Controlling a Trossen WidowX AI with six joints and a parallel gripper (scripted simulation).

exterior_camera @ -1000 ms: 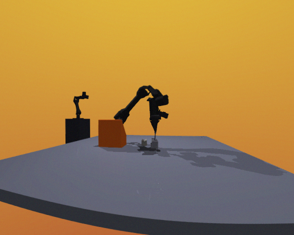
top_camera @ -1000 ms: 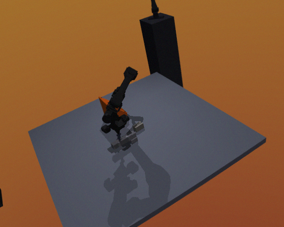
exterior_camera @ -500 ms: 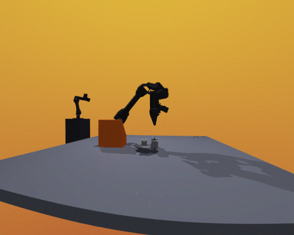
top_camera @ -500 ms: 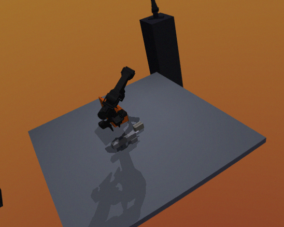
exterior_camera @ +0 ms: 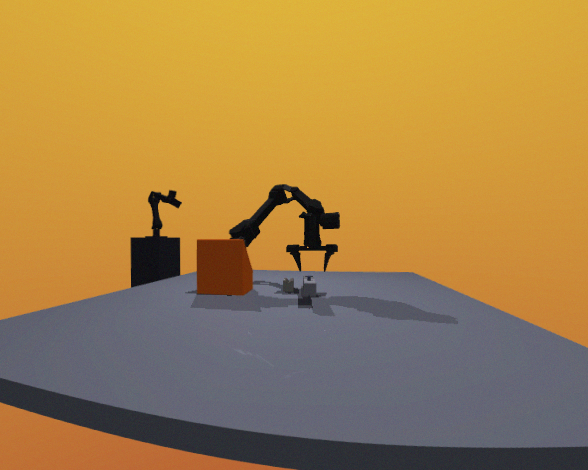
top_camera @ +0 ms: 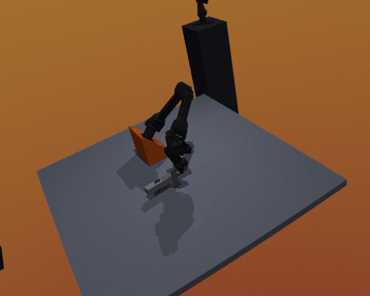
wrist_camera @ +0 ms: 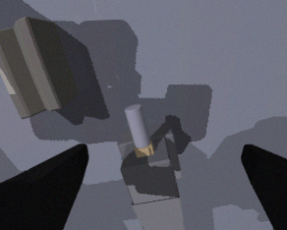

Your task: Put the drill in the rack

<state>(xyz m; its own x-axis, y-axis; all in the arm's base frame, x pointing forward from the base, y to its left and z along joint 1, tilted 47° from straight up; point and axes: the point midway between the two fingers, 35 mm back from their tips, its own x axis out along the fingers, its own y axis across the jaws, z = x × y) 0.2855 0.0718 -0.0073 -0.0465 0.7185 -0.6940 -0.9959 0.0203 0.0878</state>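
Now: the drill 50 mm to the right of my gripper tip, 30 mm below it and 10 mm behind it. Round my gripper tip: rack 100 mm behind, 60 mm below, 50 mm to the left; blue key 130 mm to the right, 30 mm below.
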